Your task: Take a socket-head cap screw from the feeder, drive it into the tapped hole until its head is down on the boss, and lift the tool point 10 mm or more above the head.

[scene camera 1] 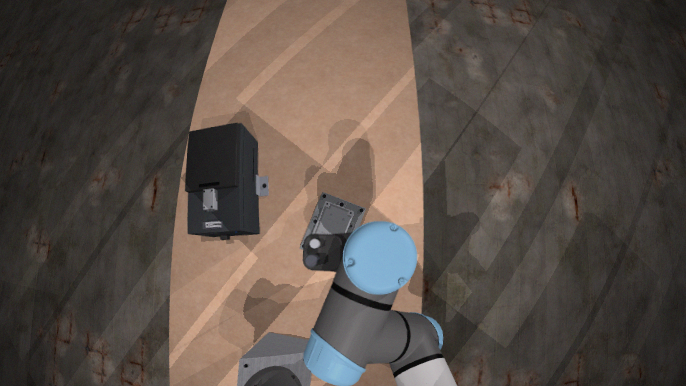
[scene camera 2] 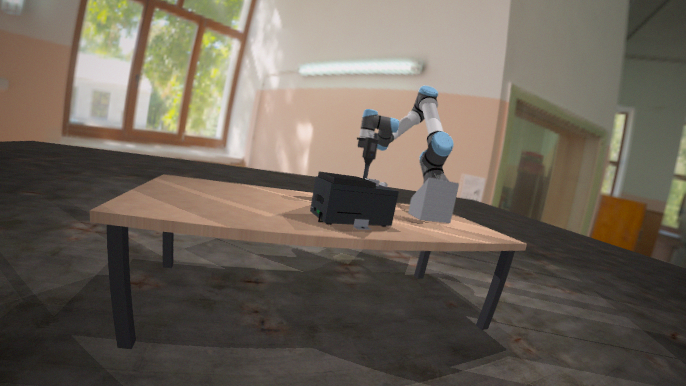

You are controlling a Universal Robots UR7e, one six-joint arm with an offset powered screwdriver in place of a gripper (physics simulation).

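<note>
My screwdriver [scene camera 1: 322,252] [scene camera 2: 368,155] points down over the near end of the grey housing with bosses [scene camera 1: 335,219]. In the scene camera 2 view its lower end passes behind the black screw feeder [scene camera 1: 214,165] [scene camera 2: 356,204], so the tool point is hidden. In the scene camera 1 view the screwdriver body and the wrist cover the near part of the housing, and the point does not show there. The feeder stands to the left of the housing, with a small light metal block [scene camera 1: 210,199] on its front. No screw can be made out, and neither can the tapped hole under the tool.
The arm's blue-capped wrist [scene camera 1: 380,257] [scene camera 2: 370,114] is beside the screwdriver. The grey robot pedestal [scene camera 1: 275,345] [scene camera 2: 434,202] stands at the near end of the wooden table [scene camera 1: 300,70] [scene camera 2: 225,205]. A small bracket [scene camera 1: 262,185] [scene camera 2: 361,224] shows at the feeder.
</note>
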